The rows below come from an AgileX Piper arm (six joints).
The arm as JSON. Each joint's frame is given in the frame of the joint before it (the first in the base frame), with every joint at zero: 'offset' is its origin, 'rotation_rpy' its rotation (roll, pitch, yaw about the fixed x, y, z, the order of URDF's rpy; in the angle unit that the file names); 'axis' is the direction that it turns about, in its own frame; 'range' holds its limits. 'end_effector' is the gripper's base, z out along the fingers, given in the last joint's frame.
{
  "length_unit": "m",
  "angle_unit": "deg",
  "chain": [
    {
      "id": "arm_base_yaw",
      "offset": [
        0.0,
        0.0,
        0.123
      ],
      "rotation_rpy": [
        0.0,
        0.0,
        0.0
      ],
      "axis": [
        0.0,
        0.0,
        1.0
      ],
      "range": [
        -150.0,
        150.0
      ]
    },
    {
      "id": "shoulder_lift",
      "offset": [
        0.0,
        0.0,
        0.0
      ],
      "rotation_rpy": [
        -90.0,
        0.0,
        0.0
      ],
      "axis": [
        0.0,
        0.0,
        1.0
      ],
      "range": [
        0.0,
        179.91
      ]
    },
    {
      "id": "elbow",
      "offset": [
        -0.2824,
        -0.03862,
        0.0
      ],
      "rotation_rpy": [
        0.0,
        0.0,
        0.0
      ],
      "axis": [
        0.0,
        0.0,
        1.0
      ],
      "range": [
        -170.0,
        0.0
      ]
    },
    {
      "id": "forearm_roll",
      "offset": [
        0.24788,
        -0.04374,
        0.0
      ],
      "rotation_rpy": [
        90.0,
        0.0,
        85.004
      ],
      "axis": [
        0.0,
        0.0,
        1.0
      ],
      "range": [
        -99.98,
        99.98
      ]
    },
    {
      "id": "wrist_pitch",
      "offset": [
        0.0,
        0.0,
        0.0
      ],
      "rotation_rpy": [
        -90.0,
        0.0,
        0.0
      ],
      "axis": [
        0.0,
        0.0,
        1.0
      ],
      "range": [
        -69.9,
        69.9
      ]
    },
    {
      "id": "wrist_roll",
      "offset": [
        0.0,
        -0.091,
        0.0
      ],
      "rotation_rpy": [
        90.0,
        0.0,
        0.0
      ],
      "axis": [
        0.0,
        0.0,
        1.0
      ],
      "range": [
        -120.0,
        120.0
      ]
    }
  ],
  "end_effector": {
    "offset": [
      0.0,
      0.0,
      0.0
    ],
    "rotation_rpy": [
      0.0,
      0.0,
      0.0
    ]
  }
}
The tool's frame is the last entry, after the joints.
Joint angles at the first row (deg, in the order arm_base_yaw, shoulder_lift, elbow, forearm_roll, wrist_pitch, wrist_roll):
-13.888, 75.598, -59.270, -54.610, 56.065, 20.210
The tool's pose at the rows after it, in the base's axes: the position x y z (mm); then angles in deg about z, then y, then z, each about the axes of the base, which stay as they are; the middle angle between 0 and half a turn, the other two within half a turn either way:
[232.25, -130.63, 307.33, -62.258, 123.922, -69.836]
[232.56, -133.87, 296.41, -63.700, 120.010, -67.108]
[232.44, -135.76, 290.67, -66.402, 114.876, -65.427]
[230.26, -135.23, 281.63, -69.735, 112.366, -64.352]
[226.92, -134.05, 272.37, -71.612, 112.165, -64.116]
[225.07, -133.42, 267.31, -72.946, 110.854, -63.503]
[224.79, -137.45, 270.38, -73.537, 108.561, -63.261]
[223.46, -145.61, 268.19, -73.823, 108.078, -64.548]
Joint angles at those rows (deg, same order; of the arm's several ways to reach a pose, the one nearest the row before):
-16.157, 75.691, -54.674, -59.062, 51.213, 21.208
-16.882, 75.692, -50.894, -66.971, 46.316, 25.690
-17.030, 75.691, -47.815, -77.262, 44.068, 31.482
-17.029, 75.691, -44.751, -84.294, 43.100, 34.899
-17.028, 75.692, -42.404, -87.185, 42.773, 36.644
-17.029, 75.692, -40.659, -91.181, 42.665, 39.205
-17.995, 75.692, -40.569, -95.055, 42.537, 41.120
-19.918, 76.541, -40.569, -97.012, 42.290, 42.649

